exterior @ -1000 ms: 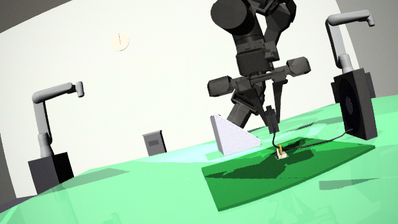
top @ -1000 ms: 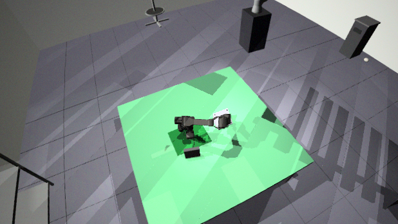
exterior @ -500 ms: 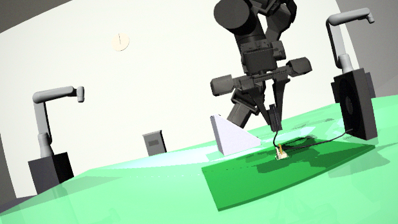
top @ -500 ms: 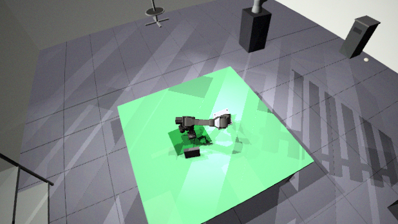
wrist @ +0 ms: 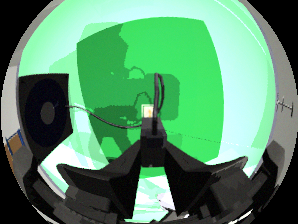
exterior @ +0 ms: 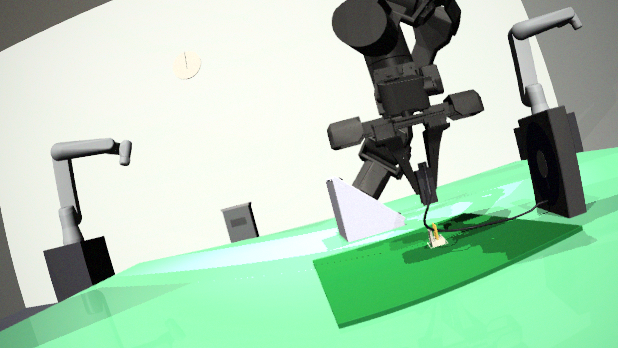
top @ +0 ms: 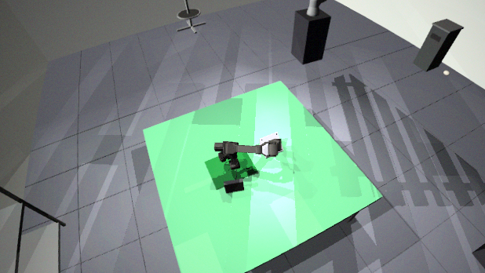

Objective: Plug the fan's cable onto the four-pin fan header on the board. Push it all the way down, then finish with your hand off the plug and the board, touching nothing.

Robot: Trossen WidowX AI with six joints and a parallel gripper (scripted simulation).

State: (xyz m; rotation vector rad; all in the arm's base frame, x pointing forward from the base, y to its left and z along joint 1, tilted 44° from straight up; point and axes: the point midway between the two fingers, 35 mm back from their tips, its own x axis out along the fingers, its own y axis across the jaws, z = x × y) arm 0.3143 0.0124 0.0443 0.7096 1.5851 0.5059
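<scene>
My gripper tip is now 7 cm above the cream four-pin fan header and 1 cm short of it. The rest, counted from my gripper tip: dark green board: 8 cm below, 2 cm to the right, 2 cm ahead; black fan: 15 cm to the left, 5 cm ahead, 1 cm below; black plug: 1 cm ahead, 1 cm above.
</scene>
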